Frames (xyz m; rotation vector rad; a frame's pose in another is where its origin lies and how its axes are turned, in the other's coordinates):
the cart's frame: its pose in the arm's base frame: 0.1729 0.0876 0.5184 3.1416 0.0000 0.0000
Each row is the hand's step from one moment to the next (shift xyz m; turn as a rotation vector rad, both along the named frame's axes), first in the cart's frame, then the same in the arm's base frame.
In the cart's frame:
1: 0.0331 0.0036 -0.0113 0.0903 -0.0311 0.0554
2: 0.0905 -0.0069 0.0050 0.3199 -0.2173 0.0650
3: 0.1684 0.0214 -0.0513 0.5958 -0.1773 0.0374
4: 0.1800 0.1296 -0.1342 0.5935 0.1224 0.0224
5: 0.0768 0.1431 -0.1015 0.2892 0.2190 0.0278
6: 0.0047 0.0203 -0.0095 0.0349 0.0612 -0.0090
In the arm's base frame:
1: 0.0331 -0.0036 0.0113 0.0903 0.0311 -0.0554
2: 0.0905 0.0069 -0.0050 0.3199 0.2173 -0.0650
3: 0.1684 -0.0214 0.0513 0.5958 0.1773 -0.0374
4: 0.1800 -0.1296 0.1342 0.5935 -0.1224 -0.0224
5: 0.0768 -0.1431 0.1015 0.2892 -0.2190 -0.0278
6: 0.0047 -0.0203 0.0095 0.0349 -0.0612 0.0090

